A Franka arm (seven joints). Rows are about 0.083 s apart.
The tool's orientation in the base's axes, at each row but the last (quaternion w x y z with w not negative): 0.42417, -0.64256, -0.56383, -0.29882; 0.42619, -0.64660, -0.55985, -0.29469; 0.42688, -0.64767, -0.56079, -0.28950; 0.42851, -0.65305, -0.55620, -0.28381; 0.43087, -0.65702, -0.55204, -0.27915
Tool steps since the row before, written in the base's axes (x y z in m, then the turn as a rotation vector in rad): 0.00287, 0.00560, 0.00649, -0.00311, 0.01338, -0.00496; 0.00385, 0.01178, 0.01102, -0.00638, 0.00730, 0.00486; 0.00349, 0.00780, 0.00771, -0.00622, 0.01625, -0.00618; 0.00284, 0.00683, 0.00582, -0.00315, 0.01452, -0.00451; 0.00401, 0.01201, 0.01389, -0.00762, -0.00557, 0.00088
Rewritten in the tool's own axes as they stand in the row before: 0.00877, 0.00143, 0.00167, 0.00145, -0.00207, 0.01438; 0.01580, 0.00120, 0.00491, 0.00635, -0.00737, 0.00479; 0.01103, 0.00159, 0.00288, 0.00125, -0.00475, 0.01780; 0.00886, 0.00124, 0.00293, 0.00250, -0.00216, 0.01517; 0.01847, 0.00006, 0.00350, -0.00375, -0.00748, -0.00446
